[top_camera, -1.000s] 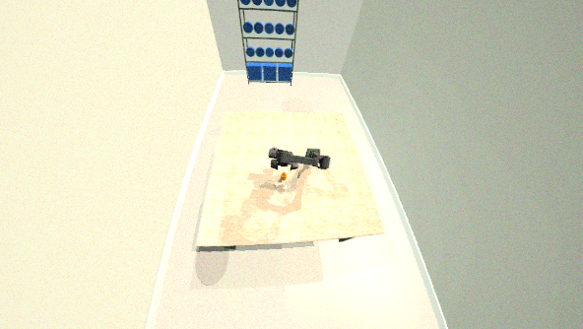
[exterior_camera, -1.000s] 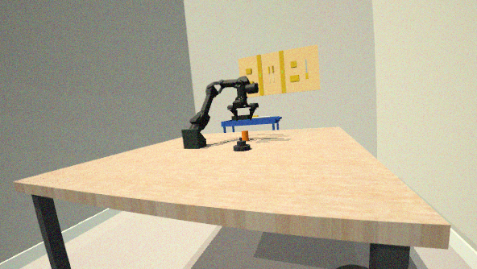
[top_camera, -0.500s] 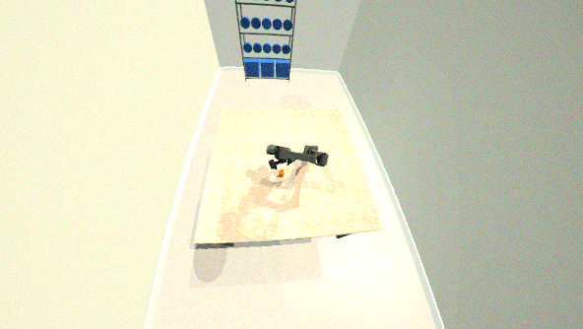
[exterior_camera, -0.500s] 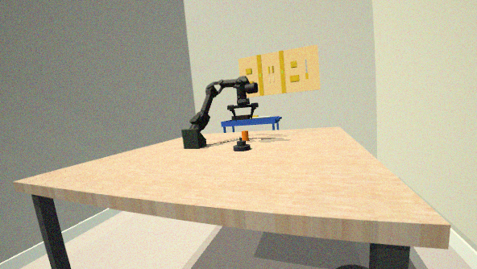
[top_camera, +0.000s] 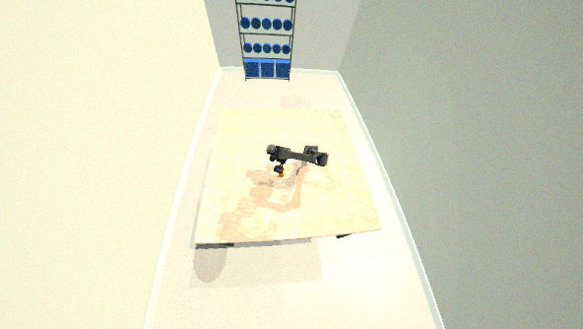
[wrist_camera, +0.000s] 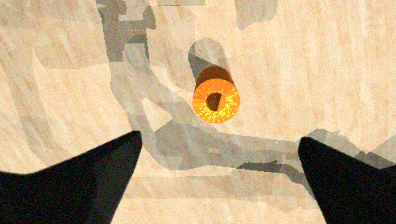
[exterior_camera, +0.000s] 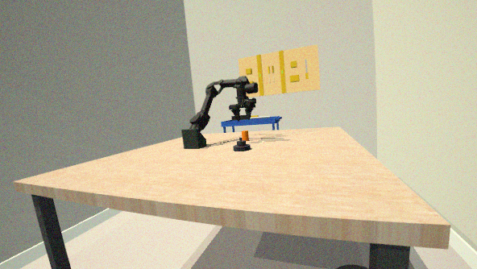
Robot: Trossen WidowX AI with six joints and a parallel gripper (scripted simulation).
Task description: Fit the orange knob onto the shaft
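Now: gripper tip 10 cm above the orange knob. From my gripper tip the other things lie so: pedestal (25 cm to the right, 10 cm below, 9 cm ahead).
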